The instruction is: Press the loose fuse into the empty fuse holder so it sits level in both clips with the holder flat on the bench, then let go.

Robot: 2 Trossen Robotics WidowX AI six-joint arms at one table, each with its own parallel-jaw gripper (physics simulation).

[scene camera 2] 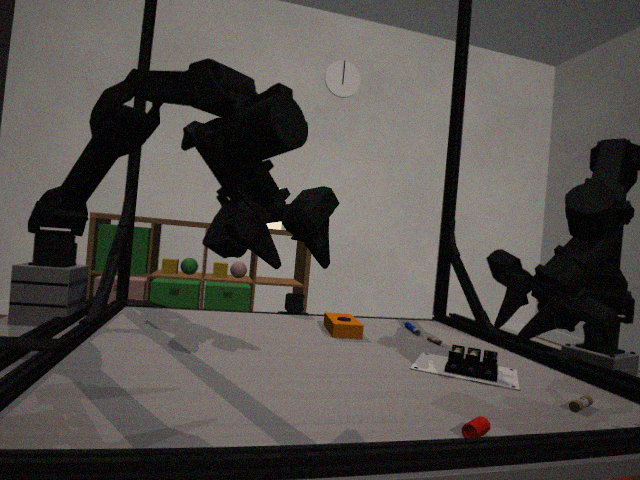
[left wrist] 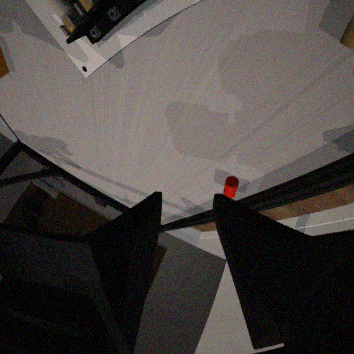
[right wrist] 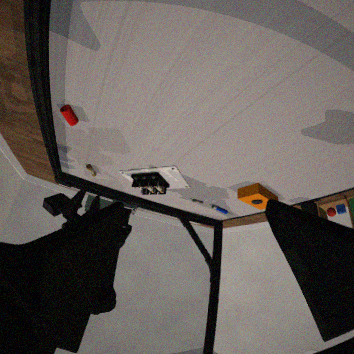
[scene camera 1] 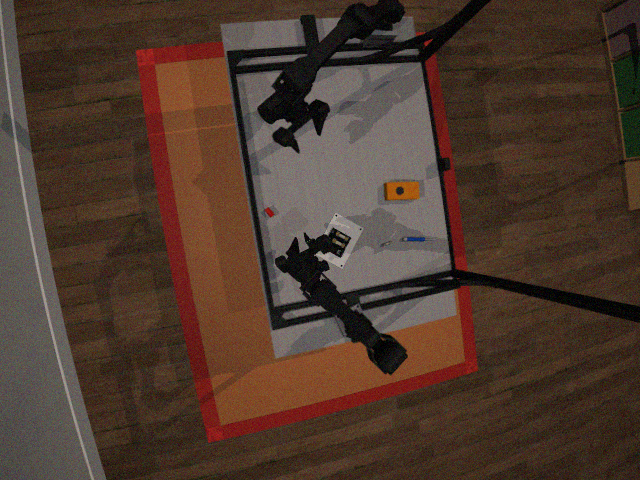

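Pixels of known places: left gripper, fingertip midpoint: (scene camera 2: 505, 334) (left wrist: 187, 199) (right wrist: 91, 190) (scene camera 1: 300, 235); right gripper, fingertip midpoint: (scene camera 2: 301, 266) (right wrist: 196, 208) (scene camera 1: 308, 144); left arm's base, link origin: (scene camera 2: 600, 349); right arm's base, link origin: (scene camera 2: 53, 265) (left wrist: 43, 190) (scene camera 1: 383, 21).
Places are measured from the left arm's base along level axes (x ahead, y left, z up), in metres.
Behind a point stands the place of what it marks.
The loose fuse (scene camera 2: 581, 403) @[x 0.273, y 0.108, z -0.028 m] (right wrist: 90, 170) @[x 0.265, y 0.100, z -0.029 m], tan with darker ends, lies on its side on the bench, apart from the holder. In scene camera 1 I cannot make it out. The black fuse holder (scene camera 1: 339, 241) @[x 0.282, y -0.084, z -0.030 m] (scene camera 2: 471, 364) @[x 0.305, y -0.057, z -0.021 m] (left wrist: 107, 20) @[x 0.314, y -0.062, z -0.029 m] (right wrist: 150, 181) @[x 0.317, y -0.074, z -0.016 m] stands on a white plate (scene camera 2: 429, 363) @[x 0.328, y -0.129, z -0.039 m] (right wrist: 177, 176) @[x 0.336, y -0.139, z -0.039 m] lying on the bench. Two of its three places show fuses; the one at the right end in scene camera 2 looks empty. My left gripper (scene camera 1: 300, 237) @[x 0.370, y 0.047, z 0.058 m] (scene camera 2: 508, 332) @[x 0.370, y 0.047, z 0.058 m] (left wrist: 187, 199) @[x 0.370, y 0.047, z 0.058 m] is partly open and empty, above the bench beside the holder. My right gripper (scene camera 1: 309, 143) @[x 0.623, y -0.090, z 0.126 m] (scene camera 2: 301, 267) @[x 0.623, y -0.090, z 0.126 m] (right wrist: 196, 208) @[x 0.623, y -0.090, z 0.126 m] is wide open, empty and high above the bench.
A red cylinder (scene camera 1: 269, 211) @[x 0.486, y 0.100, z -0.023 m] (scene camera 2: 476, 427) @[x 0.495, y 0.110, z -0.024 m] (left wrist: 231, 187) @[x 0.468, y 0.099, z -0.022 m] (right wrist: 69, 115) @[x 0.490, y 0.096, z -0.026 m] lies near the bench edge. An orange box (scene camera 1: 408, 191) @[x 0.341, y -0.403, z -0.011 m] (scene camera 2: 343, 329) @[x 0.385, y -0.328, z -0.022 m] (right wrist: 249, 193) @[x 0.382, y -0.326, z -0.016 m] and a blue-handled tool (scene camera 1: 414, 239) @[x 0.161, y -0.357, z -0.027 m] (scene camera 2: 412, 328) @[x 0.174, y -0.343, z -0.030 m] (right wrist: 219, 209) @[x 0.169, y -0.353, z -0.029 m] lie beyond the holder. Black frame bars (scene camera 2: 453, 155) @[x -0.021, y -0.446, z 0.441 m] (right wrist: 215, 280) @[x -0.027, y -0.458, z 0.247 m] surround the bench.
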